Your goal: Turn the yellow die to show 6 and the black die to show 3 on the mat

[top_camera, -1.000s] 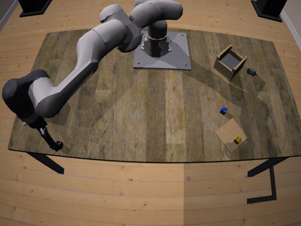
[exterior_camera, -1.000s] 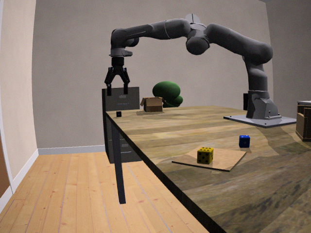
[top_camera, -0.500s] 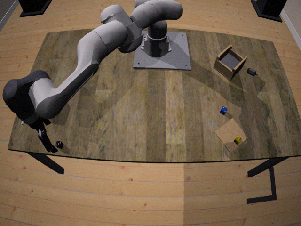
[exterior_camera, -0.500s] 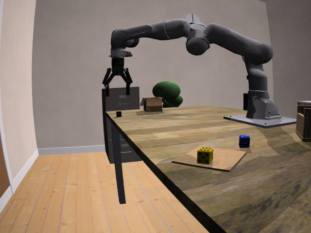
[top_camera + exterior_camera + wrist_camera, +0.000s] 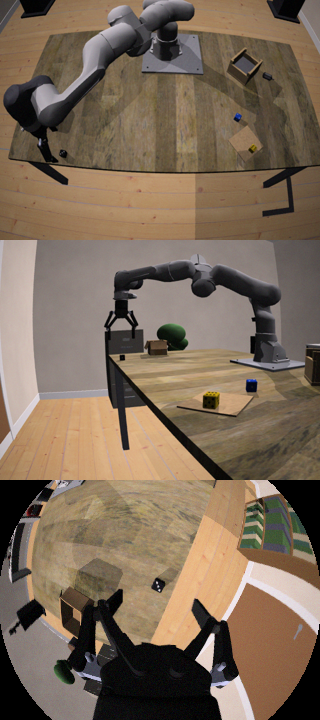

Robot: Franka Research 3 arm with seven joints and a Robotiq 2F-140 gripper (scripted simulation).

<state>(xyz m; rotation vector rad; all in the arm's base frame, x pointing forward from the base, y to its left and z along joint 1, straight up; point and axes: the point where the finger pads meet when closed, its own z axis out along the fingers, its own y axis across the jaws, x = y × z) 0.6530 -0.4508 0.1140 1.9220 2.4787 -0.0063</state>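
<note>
Now: the black die 110 mm below my hand. From my hand the other things lie so: cardboard box (260 mm behind, 210 mm to the right, 80 mm below); tan mat (120 mm behind, 870 mm to the left, 130 mm below); blue die (250 mm behind, 830 mm to the left, 110 mm below).
</note>
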